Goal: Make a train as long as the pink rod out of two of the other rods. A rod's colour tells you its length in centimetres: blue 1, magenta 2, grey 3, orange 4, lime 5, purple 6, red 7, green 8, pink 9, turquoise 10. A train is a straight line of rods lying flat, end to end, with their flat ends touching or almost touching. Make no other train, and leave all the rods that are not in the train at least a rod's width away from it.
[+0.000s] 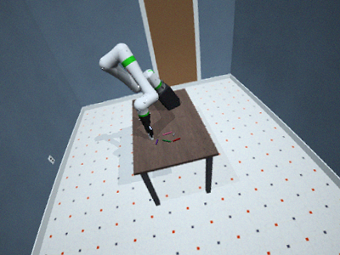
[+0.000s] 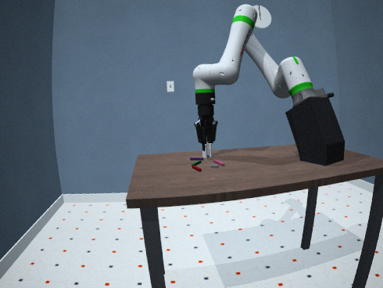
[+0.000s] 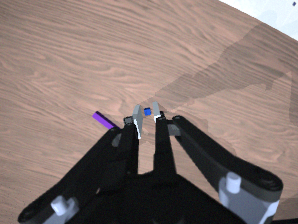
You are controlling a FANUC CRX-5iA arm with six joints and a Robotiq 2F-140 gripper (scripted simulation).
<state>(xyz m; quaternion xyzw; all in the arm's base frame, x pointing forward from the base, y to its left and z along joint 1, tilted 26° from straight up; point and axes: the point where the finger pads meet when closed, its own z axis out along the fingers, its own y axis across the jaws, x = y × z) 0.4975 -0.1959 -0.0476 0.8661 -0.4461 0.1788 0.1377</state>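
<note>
Right now my hand is 30 mm above the small blue rod. From my hand the other things lie so: green rod (70 mm ahead, 140 mm to the left, 30 mm below); then purple rod (60 mm ahead, 50 mm to the left, 30 mm below); then pink rod (30 mm behind, 160 mm to the left, 30 mm below).
</note>
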